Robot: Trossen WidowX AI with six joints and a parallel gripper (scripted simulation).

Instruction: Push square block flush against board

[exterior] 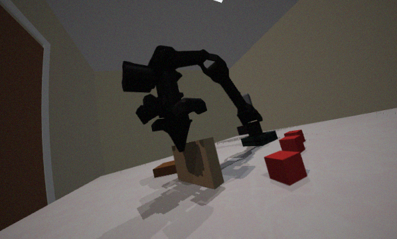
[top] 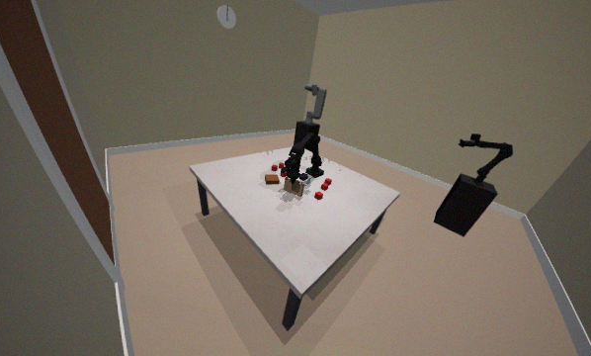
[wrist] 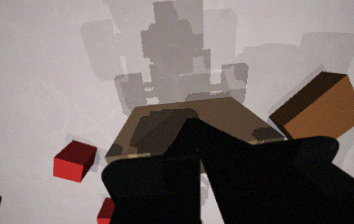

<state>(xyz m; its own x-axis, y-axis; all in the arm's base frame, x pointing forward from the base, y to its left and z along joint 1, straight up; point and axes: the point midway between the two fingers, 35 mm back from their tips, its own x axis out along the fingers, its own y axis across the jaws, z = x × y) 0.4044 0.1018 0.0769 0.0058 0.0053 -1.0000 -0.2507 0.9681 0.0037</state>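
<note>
My gripper tip is 3 cm past the board, 3 cm above it and 1 cm to the left of it. Round my gripper tip: square block 22 cm to the right, 7 cm below.
</note>
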